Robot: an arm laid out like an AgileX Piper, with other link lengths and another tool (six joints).
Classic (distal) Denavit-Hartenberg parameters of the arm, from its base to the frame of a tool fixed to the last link. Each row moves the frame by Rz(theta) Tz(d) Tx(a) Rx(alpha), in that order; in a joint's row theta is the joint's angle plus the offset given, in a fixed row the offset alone. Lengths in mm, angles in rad.
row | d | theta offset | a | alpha
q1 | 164.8 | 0 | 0 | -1.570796
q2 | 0 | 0.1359 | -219.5 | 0
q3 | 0 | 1.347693 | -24.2 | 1.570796
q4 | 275.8 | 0 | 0 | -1.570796
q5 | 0 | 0 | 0 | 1.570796
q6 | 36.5 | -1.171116 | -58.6 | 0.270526
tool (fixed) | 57.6 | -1.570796 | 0 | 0
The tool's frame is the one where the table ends.
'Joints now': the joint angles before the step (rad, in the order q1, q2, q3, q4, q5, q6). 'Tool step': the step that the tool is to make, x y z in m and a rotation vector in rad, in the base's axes. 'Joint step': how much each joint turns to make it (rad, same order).
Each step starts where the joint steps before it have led.
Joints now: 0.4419, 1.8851, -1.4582, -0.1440, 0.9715, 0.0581
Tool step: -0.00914, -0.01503, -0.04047, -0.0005, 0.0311, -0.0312
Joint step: -0.0255, 0.0000, 0.1499, 0.0001, -0.1201, 0.0223
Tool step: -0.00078, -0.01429, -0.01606, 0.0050, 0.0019, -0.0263
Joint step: -0.0341, 0.0010, 0.0635, 0.0008, -0.0653, -0.0001
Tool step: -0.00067, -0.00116, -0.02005, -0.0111, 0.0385, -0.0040
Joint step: -0.0028, 0.0478, 0.0063, 0.0032, -0.0142, 0.0012
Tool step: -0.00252, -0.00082, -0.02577, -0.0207, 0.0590, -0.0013
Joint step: 0.0000, 0.0654, -0.0001, 0.0030, -0.0029, -0.0002
